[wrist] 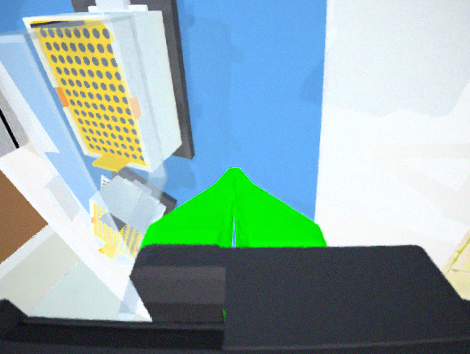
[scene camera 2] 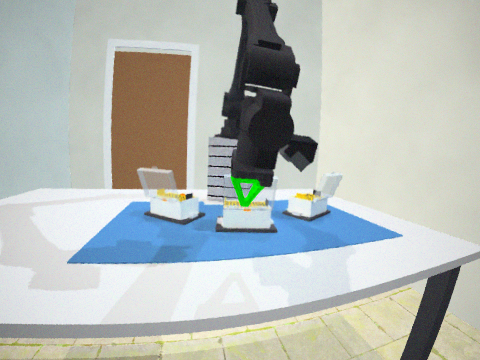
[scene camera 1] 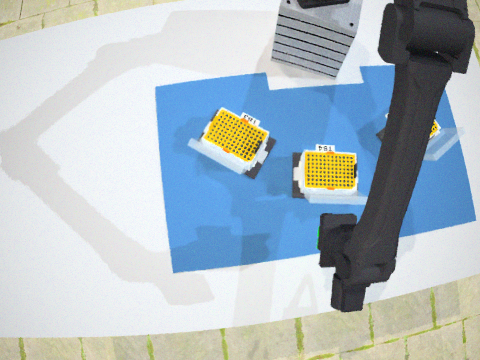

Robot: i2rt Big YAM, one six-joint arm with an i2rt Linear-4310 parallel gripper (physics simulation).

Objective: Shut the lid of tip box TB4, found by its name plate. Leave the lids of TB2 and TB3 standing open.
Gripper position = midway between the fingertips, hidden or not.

In view: my gripper (scene camera 2: 244,205) and a blue mat (scene camera 1: 216,218).
My gripper shows as well in the wrist view (wrist: 234,177) and in scene camera 1 (scene camera 1: 325,229). The blue mat shows as well in the wrist view (wrist: 254,83) and in scene camera 2 (scene camera 2: 131,237).
